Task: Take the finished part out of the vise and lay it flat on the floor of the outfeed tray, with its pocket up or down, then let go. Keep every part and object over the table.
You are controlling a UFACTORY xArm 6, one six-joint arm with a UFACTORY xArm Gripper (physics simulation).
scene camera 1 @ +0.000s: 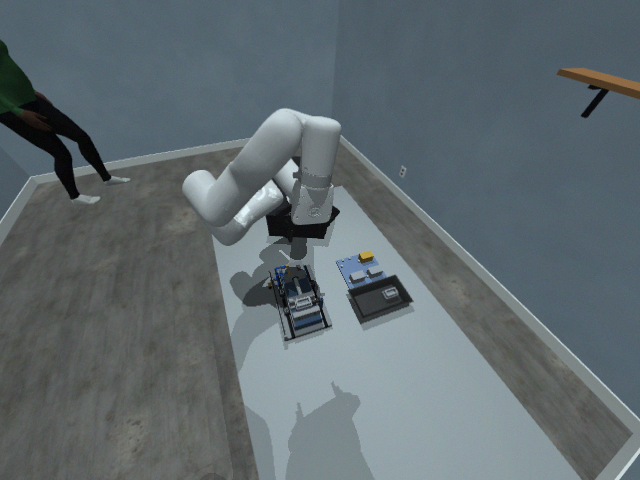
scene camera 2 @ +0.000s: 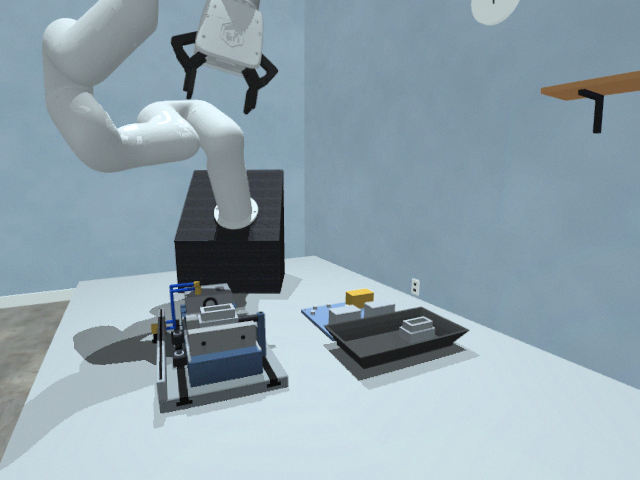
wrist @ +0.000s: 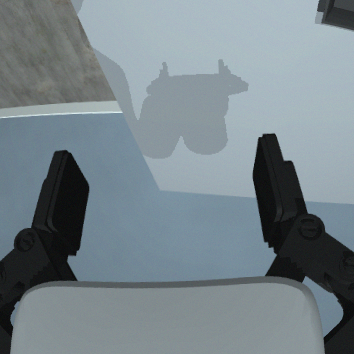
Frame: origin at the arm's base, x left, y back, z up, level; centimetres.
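Seen in the pictures: gripper, fingertip midpoint: [scene camera 1: 305, 237] [scene camera 2: 219, 104] [wrist: 164, 160]; arm's base, origin of the base link: [scene camera 2: 236, 212].
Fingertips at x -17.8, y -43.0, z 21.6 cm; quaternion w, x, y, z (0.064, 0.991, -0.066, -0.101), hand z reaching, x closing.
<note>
Offsets run from my fingertips to a thing's top centre. "spot": to the spot under its first point.
The finished part @(dz -32.0, dx -2.3, dy -2.1 cm) [scene camera 1: 303, 301] [scene camera 2: 217, 313] is light grey with a rectangular pocket facing up. It sits between the jaws of the vise @(dz -33.6, dx -1.5, dy +4.6 cm) [scene camera 1: 308, 321] [scene camera 2: 225, 365], which has a blue block at its front. The dark outfeed tray [scene camera 1: 369, 305] [scene camera 2: 372, 347] [wrist: 342, 12] stands right of the vise. A similar grey part @(dz -38.8, dx +33.8, dy -12.2 cm) [scene camera 1: 390, 292] [scene camera 2: 417, 326] lies flat inside the tray's right side, pocket up. My gripper [scene camera 2: 218, 104] [wrist: 164, 160] is open and empty, high above the table. In the wrist view the vise does not show. In scene camera 1 the fingers are hidden behind the arm.
A blue board @(spot: dz -42.7, dx +26.2, dy +9.2 cm) [scene camera 1: 347, 266] [scene camera 2: 320, 316] behind the tray carries two grey blocks and a yellow block @(dz -39.1, dx +36.3, dy +8.9 cm) [scene camera 1: 366, 256] [scene camera 2: 359, 297]. Blue pipes [scene camera 1: 279, 276] [scene camera 2: 172, 304] rise at the vise's back left. The arm's black pedestal [scene camera 2: 230, 263] stands behind. A wall shelf [scene camera 1: 599, 80] [scene camera 2: 594, 86] is at right.
</note>
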